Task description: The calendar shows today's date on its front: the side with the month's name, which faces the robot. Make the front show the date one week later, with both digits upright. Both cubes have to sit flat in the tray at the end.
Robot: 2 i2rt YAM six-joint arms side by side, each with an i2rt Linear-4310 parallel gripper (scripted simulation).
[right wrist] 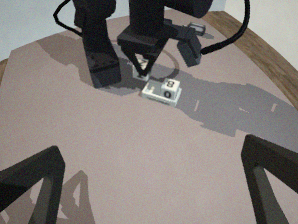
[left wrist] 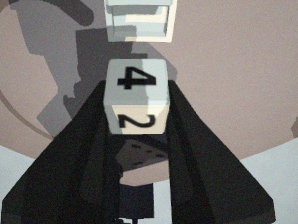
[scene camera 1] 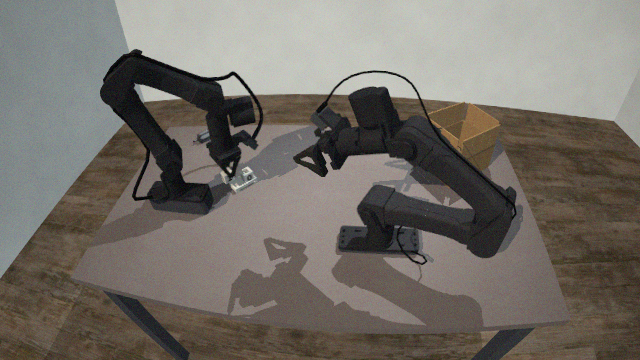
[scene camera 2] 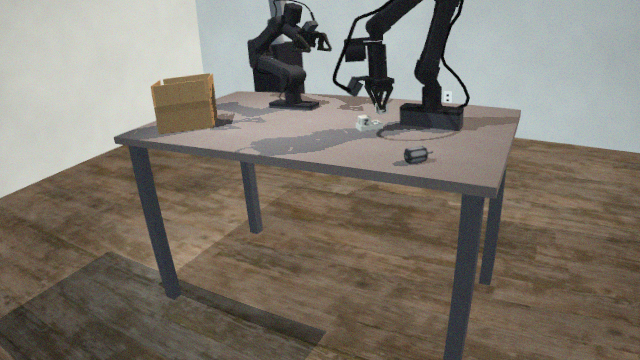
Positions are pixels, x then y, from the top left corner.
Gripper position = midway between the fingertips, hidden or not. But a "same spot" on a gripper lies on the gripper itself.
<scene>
left gripper: right wrist; left wrist 137, 87; scene camera 1; scene camera 2 379, 108
right gripper: right wrist; scene camera 1; scene camera 2 321, 50; not seen in the left wrist view (out of frame)
cardboard box: scene camera 1 478, 149; scene camera 2 186, 106; not seen in the right wrist view (out of frame); not seen in the left wrist view (out of frame)
same spot on left gripper: [right wrist: 129, 51] = [scene camera 1: 225, 165]
same spot on right gripper: [right wrist: 256, 154] = [scene camera 1: 318, 131]
</scene>
